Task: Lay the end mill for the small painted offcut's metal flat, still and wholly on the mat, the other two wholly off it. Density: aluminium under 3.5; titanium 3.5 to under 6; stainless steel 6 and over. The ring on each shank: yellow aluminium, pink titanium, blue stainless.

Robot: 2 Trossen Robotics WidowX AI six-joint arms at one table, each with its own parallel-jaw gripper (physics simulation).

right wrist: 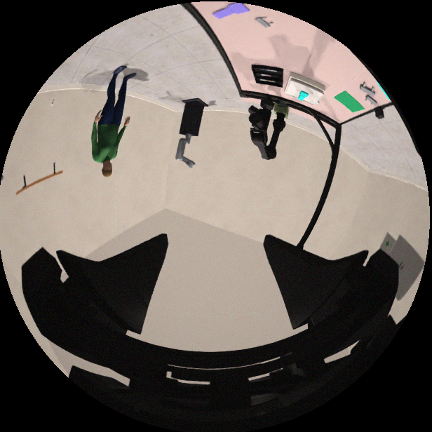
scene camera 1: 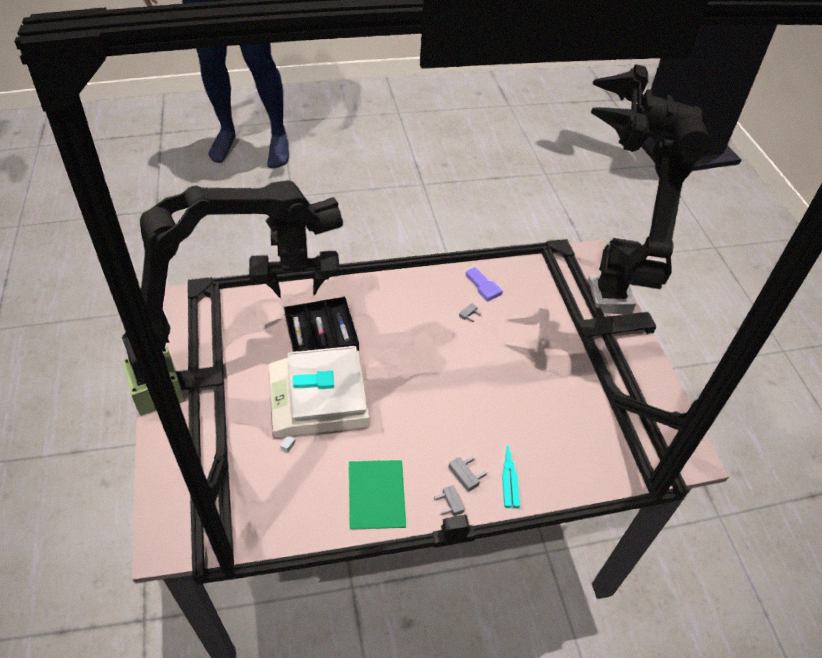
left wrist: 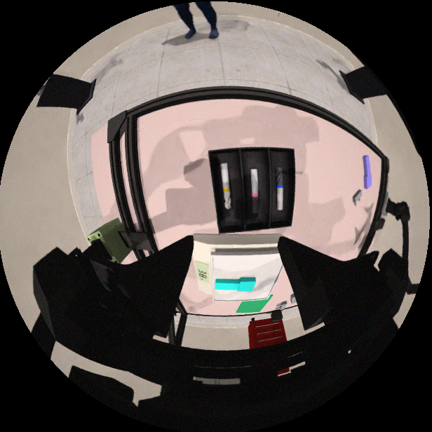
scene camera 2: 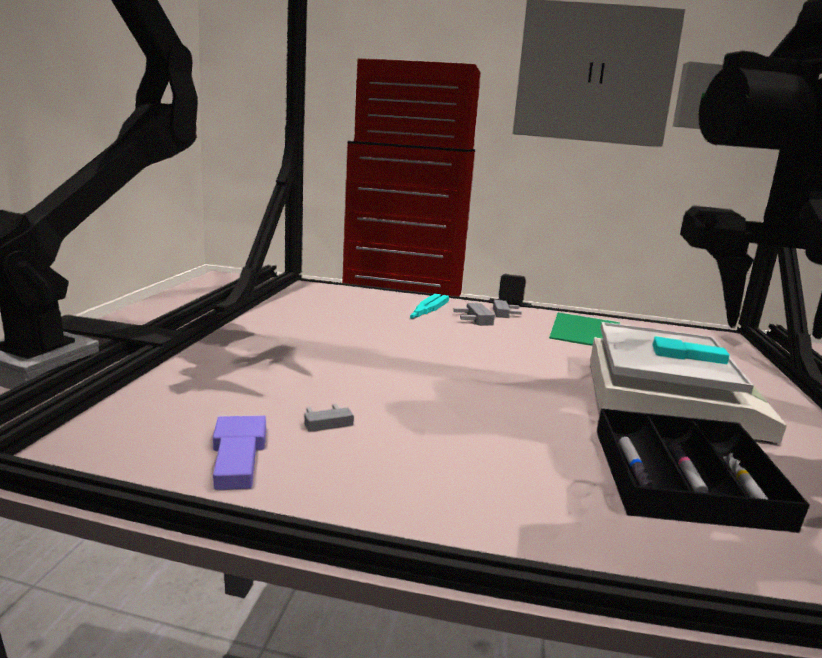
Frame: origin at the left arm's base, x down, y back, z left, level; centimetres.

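Where they show: left gripper, fingertip midpoint: (scene camera 1: 297, 295) (scene camera 2: 773, 331); right gripper, fingertip midpoint: (scene camera 1: 592, 95); right arm's base at its link origin: (scene camera 1: 612, 289) (scene camera 2: 34, 344).
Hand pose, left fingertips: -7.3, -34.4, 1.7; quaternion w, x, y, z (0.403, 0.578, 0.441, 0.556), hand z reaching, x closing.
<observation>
Things, the pixels of their top centre, and the offset from my left fingertips, as dx, dy, dz. "spot": a spot on its surface instead. Level surfaces: height alone.
- black three-slot tray at its top centre: (scene camera 2: 693, 451) (scene camera 1: 320, 324) +12.2, -5.0, +0.3
- yellow-ringed mill at its top centre: (scene camera 2: 747, 474) (scene camera 1: 298, 329) +13.6, +0.0, +2.0
- pink-ringed mill at its top centre: (scene camera 2: 688, 461) (scene camera 1: 321, 329) +13.6, -4.9, -0.2
- blue-ringed mill at its top centre: (scene camera 2: 636, 457) (scene camera 1: 342, 325) +13.6, -10.0, -0.7
- cyan painted offcut at its top centre: (scene camera 2: 691, 346) (scene camera 1: 313, 378) +7.7, +2.9, -17.1
- scale at a spot on its surface: (scene camera 1: 322, 425) spot: +12.1, +4.5, -26.0
- green mat at its surface level: dx +14.7
- larger-looking purple painted offcut at its top centre: (scene camera 2: 237, 442) (scene camera 1: 482, 281) +13.5, -47.7, -0.7
- grey pronged piece at its top centre: (scene camera 2: 326, 409) (scene camera 1: 471, 311) +13.8, -40.3, -8.6
- cyan pliers at its top centre: (scene camera 2: 427, 303) (scene camera 1: 510, 474) +13.9, -26.7, -51.0
- small pale block at its top centre: (scene camera 1: 287, 441) +13.3, +12.3, -26.2
The black three-slot tray (scene camera 1: 351, 323) (scene camera 2: 712, 514) holds the yellow-ringed mill (scene camera 1: 298, 330) (scene camera 2: 747, 480) (left wrist: 225, 180), the pink-ringed mill (scene camera 1: 320, 330) (scene camera 2: 691, 472) (left wrist: 254, 185) and the blue-ringed mill (scene camera 1: 342, 327) (scene camera 2: 634, 461) (left wrist: 280, 197), one per slot. My left gripper (scene camera 1: 297, 291) (left wrist: 237, 241) is open and empty, pointing down above the tray area. My right gripper (scene camera 1: 595, 96) (right wrist: 216, 240) is open and empty, raised high. A cyan painted offcut (scene camera 1: 315, 379) (scene camera 2: 688, 348) lies on the scale (scene camera 1: 322, 425), whose display reads about 38 in the left wrist view. The green mat (scene camera 1: 377, 494) (scene camera 2: 579, 329) bears no mill.
A larger-looking purple painted offcut (scene camera 1: 484, 284) (scene camera 2: 236, 452) lies far right, near a grey pronged piece (scene camera 1: 469, 312). Two more grey pronged pieces (scene camera 1: 466, 473) (scene camera 1: 452, 500) and cyan pliers (scene camera 1: 510, 480) lie right of the mat. A small pale block (scene camera 1: 287, 443) sits beside the scale.
</observation>
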